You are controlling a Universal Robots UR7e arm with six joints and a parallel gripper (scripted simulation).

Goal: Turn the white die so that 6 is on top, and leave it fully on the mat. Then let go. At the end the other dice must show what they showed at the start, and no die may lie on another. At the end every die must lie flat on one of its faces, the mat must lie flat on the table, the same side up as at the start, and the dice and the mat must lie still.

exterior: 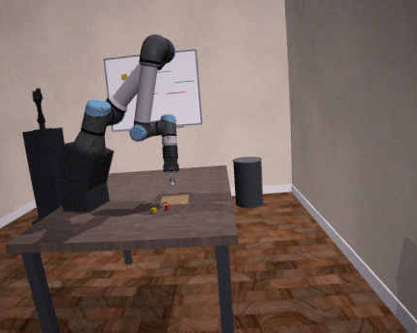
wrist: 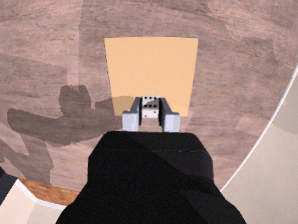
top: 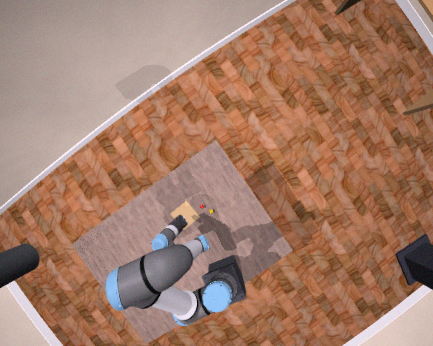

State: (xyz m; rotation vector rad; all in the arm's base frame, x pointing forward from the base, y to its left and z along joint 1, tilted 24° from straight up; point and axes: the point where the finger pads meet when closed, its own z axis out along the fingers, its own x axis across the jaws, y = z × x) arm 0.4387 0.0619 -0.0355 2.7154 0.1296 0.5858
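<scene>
My gripper is now 1 cm to the left of the white die and 2 cm above it. Round my hand: yellow die: 6 cm behind, 17 cm to the right, 9 cm below; then red die: 13 cm to the right, 9 cm below; then tan mat: 10 cm below.
</scene>
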